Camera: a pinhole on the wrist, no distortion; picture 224 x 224 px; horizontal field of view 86.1 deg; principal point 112.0 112.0 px. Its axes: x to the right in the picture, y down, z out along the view. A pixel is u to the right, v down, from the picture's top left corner.
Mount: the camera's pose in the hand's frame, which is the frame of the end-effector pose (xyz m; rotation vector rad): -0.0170 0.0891 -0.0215 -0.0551 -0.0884 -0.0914
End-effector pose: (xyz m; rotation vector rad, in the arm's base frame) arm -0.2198 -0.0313 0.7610 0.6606 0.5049 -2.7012
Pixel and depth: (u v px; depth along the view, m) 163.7 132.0 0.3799
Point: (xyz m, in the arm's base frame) -0.3997 -0.3482 0.9668
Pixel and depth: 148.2 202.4 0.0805
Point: -0.1893 -0.1910 0.7664
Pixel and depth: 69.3 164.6 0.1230
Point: -0.1418 -0.1920 0.8315
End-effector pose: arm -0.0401 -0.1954 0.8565 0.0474 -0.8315 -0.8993
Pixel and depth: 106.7 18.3 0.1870
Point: -0.2011 -0.1350 0.9251
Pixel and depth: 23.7 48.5 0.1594
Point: -0.1618 -0.0314 0.8604
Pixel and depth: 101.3 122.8 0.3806
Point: -0.1987 0.0600 1.1059
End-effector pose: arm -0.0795 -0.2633 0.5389 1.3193 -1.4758 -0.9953
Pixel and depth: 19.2 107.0 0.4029
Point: -0.4395 0.1116 0.5216
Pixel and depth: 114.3 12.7 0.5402
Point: -0.5049 -0.2028 0.0689
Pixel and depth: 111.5 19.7 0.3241
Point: -0.3397 -0.2086 0.3111
